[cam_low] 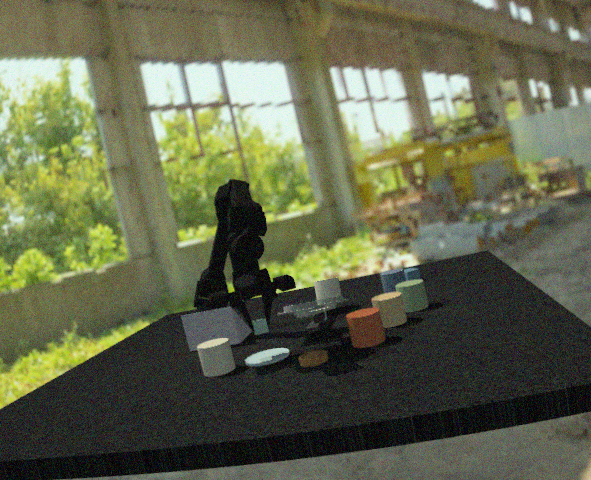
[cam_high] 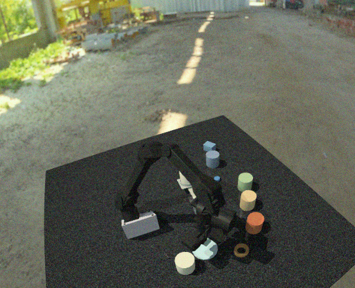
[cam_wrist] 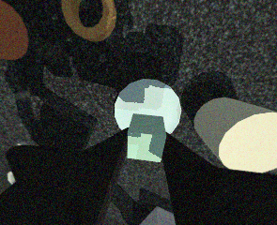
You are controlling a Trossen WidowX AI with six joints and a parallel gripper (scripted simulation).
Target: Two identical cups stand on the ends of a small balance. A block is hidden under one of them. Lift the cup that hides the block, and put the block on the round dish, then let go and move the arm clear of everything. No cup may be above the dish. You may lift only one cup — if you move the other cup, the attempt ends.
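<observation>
The round pale blue dish is 60 mm below my gripper tip. Also, from my gripper tip: block (10 mm above); then small balance (60 mm ahead, 250 mm to the left, 30 mm below); then cream cup (100 mm behind, 70 mm to the right, 30 mm below).
</observation>
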